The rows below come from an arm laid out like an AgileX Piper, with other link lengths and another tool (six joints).
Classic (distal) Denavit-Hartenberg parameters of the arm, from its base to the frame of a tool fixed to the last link. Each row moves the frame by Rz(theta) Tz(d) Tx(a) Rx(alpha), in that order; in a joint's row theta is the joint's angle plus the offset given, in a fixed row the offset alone. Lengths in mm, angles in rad.
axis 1: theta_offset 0  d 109.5  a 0  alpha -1.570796
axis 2: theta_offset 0.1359  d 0  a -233.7  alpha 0
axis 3: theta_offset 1.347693  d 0  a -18.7  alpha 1.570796
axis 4: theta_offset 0  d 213.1  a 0  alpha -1.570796
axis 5: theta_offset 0  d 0  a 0  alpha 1.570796
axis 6: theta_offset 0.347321  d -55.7  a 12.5  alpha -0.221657
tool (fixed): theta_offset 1.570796  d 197.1  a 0  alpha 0
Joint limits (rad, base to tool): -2.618..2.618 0..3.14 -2.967..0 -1.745..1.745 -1.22..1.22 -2.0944..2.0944
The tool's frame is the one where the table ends.
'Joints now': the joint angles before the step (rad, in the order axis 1, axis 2, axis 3, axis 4, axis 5, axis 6). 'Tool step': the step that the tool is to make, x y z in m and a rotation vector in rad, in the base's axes. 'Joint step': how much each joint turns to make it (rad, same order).
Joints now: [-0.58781, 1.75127, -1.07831, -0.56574, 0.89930, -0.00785]
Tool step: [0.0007, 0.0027, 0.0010, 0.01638, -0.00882, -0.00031]
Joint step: [0.00000, -0.00529, 0.00023, 0.02519, 0.00057, -0.01537]
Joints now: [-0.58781, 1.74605, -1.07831, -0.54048, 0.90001, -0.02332]
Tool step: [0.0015, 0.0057, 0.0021, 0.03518, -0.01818, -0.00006]
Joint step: [-0.00019, -0.01035, 0.00017, 0.05346, 0.00210, -0.03304]
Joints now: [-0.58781, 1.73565, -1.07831, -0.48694, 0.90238, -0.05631]
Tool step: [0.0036, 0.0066, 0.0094, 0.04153, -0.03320, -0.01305]
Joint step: [0.00007, -0.02357, -0.01886, 0.07603, 0.02694, -0.03938]
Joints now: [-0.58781, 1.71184, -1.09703, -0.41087, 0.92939, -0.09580]
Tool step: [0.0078, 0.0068, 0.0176, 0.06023, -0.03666, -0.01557]
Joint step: [0.00010, -0.01692, -0.06638, 0.10294, 0.07395, -0.05848]
